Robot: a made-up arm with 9 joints.
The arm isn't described. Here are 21 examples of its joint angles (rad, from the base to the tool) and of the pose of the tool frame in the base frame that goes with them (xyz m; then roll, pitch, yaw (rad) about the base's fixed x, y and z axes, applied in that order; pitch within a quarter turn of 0, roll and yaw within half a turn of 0).
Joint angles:
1: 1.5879 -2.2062 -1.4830 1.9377 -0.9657 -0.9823 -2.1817 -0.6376 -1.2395
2: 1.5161 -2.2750 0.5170 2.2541 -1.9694 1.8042 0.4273 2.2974 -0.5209
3: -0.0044 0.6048 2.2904 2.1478 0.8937 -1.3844 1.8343 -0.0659 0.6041
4: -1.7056 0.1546 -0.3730 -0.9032 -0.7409 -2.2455 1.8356 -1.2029 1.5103
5: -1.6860 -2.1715 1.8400 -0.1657 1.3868 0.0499 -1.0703 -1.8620 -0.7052
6: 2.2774 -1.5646 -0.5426 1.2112 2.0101 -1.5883 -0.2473 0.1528 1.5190
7: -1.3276 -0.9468 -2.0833 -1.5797 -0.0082 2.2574 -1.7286 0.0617 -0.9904
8: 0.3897 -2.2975 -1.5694 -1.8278 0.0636 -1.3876 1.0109 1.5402 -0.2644
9: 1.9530 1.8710 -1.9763 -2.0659 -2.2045 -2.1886 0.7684 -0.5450 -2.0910
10: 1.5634 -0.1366 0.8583 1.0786 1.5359 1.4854 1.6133 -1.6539 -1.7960
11: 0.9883 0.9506 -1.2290 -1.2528 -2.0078 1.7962 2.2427 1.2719 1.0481
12: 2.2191 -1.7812 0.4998 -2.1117 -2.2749 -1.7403 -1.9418 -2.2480 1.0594
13: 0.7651 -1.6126 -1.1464 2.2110 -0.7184 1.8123 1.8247 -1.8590 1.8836
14: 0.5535 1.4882 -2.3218 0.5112 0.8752 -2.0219 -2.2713 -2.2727 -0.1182
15: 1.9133 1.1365 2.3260 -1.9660 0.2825 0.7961 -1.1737 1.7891 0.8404
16: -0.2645 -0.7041 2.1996 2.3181 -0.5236 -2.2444 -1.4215 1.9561 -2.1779
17: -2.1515 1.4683 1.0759 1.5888 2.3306 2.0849 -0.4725 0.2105 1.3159
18: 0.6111 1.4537 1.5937 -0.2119 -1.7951 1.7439 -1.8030 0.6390 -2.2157
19: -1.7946 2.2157 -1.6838 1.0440 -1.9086 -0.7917 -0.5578 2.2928 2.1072
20: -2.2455 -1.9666 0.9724 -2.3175 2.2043 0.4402 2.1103 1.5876 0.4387
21: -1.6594 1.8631 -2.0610 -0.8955 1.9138 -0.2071 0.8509 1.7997 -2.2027
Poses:
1: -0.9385 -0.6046 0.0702 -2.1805 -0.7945 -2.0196
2: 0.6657 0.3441 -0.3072 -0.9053 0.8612 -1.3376
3: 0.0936 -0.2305 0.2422 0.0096 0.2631 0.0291
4: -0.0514 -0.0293 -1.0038 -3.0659 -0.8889 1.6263
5: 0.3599 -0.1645 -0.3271 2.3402 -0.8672 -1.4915
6: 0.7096 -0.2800 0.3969 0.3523 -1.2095 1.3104
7: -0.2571 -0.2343 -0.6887 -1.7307 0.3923 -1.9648
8: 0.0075 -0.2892 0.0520 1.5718 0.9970 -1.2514
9: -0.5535 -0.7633 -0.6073 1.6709 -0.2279 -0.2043
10: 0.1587 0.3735 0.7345 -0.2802 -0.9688 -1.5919
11: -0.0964 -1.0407 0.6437 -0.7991 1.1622 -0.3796
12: -0.7950 0.1091 0.4959 2.0758 0.3391 0.1007
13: -0.4945 0.2447 1.0302 0.0986 0.6829 2.8303
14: 0.0859 -0.4488 0.0105 3.0663 0.7771 3.0227
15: -0.3123 -1.0774 -0.1593 -2.3494 -0.4452 2.9701
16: -0.2963 0.1944 -0.9842 2.9922 -0.7737 -2.9368
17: -0.6887 -0.3581 -0.3888 -1.9621 0.8447 2.8690
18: 0.6275 1.1897 -0.2589 -0.0102 -1.0373 -0.9297
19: -0.9073 -0.5959 -0.1758 -3.0618 -0.8695 3.1035
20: -0.4558 0.2844 -0.8482 2.5448 0.2783 1.7016
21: 0.0731 -0.4059 1.1143 0.7848 0.8374 1.2673
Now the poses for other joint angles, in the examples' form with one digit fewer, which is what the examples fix.
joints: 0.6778 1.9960 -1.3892 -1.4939 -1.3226 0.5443 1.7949 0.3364 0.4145
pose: -0.222 -0.050 0.502 2.783 0.709 -1.287
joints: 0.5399 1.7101 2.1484 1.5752 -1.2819 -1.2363 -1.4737 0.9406 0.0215
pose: -0.193 -0.132 1.303 0.449 -0.615 -2.209
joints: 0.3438 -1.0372 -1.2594 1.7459 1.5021 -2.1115 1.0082 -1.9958 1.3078
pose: 0.427 -0.571 -0.003 -1.784 1.128 -2.038
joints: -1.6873 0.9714 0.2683 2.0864 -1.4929 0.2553 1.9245 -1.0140 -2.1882
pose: 0.266 -0.804 0.558 -0.847 -0.493 -2.869
